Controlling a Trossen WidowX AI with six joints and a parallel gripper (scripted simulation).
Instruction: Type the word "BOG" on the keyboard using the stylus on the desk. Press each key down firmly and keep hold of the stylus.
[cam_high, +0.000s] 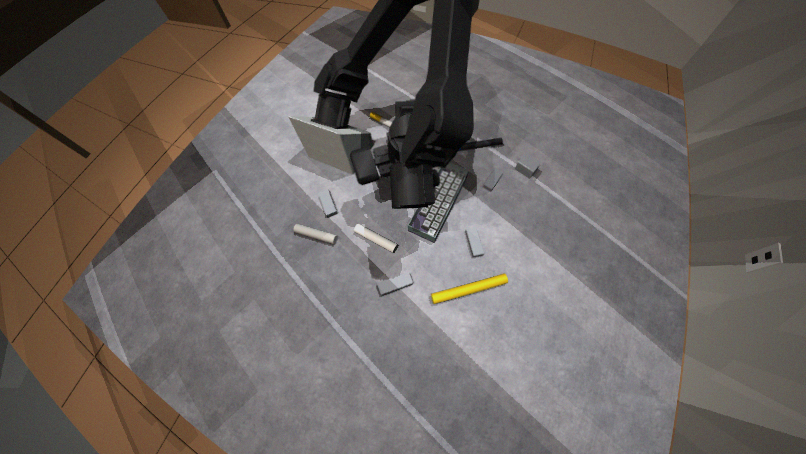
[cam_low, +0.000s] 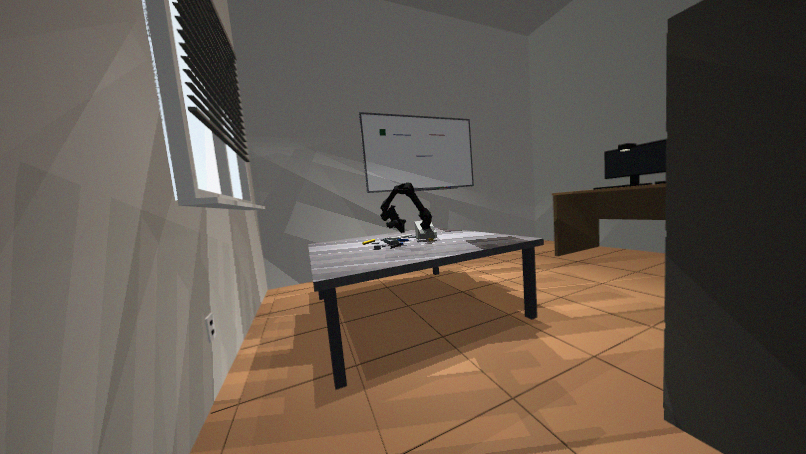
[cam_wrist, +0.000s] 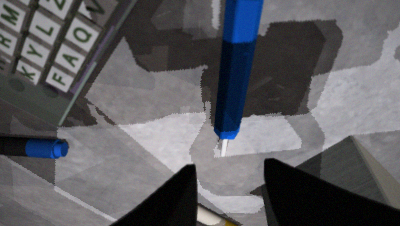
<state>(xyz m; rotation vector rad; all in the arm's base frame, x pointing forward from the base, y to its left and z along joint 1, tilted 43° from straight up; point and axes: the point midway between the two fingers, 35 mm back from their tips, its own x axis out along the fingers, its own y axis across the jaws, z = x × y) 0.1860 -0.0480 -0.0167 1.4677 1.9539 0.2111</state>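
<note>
The blue stylus lies 6 cm below my gripper tip, 2 cm to the left of it and 2 cm behind it. From my gripper tip the other things lie so: yellow cylinder (21 cm ahead, 19 cm to the right, 6 cm below); then white-and-yellow cylinder (16 cm to the left, 10 cm behind, 6 cm below); then blue-and-black marker (14 cm to the left, 11 cm ahead, 6 cm below).
</note>
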